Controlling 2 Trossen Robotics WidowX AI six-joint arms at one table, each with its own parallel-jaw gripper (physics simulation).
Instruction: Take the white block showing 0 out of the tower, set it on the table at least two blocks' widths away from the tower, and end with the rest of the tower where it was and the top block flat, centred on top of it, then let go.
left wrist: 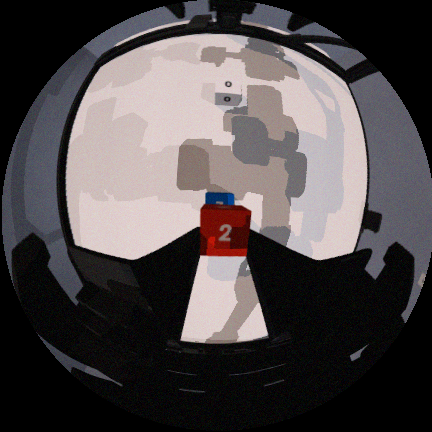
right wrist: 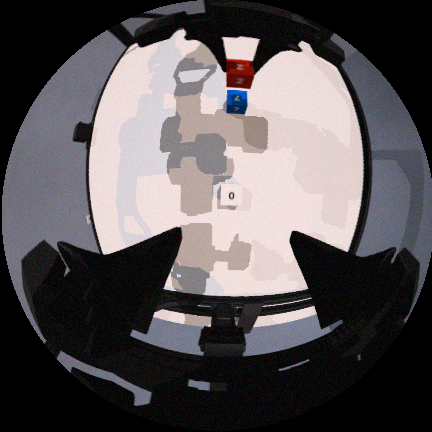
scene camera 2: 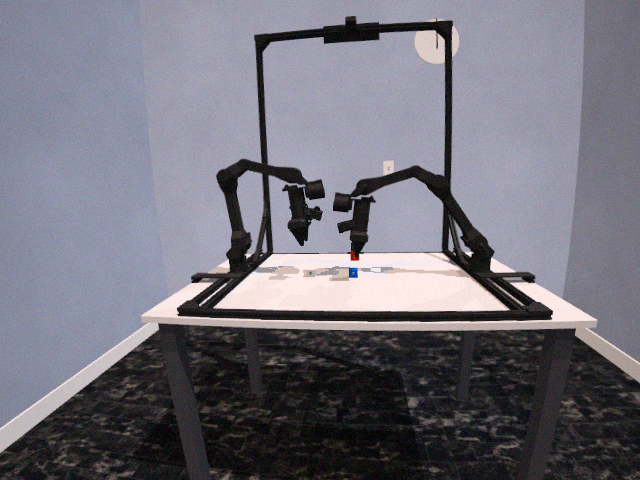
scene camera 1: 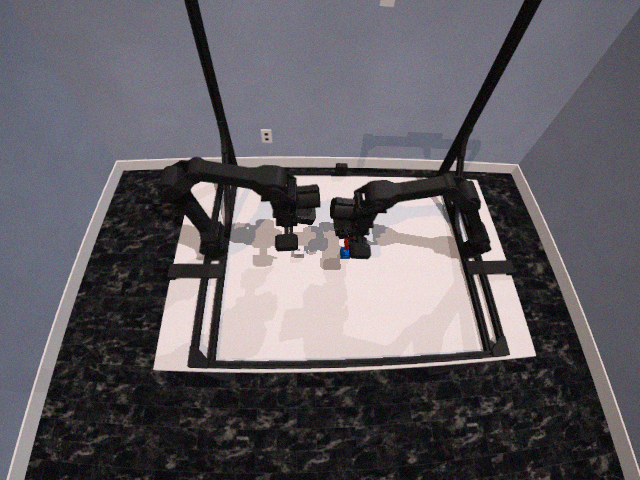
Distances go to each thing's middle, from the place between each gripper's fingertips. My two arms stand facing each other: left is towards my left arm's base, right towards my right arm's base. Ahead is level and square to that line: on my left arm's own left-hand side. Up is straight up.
Right now the white block showing 0 [left wrist: 227, 89] is 2 cm to the left of my right hand and 11 cm below it. From my right hand the other things lie so: red block showing 2 [left wrist: 224, 228]: 19 cm to the left, 5 cm below.
The red block showing 2 is right at my left hand. Round my left hand: white block showing 0: 170 mm to the right, 60 mm below.
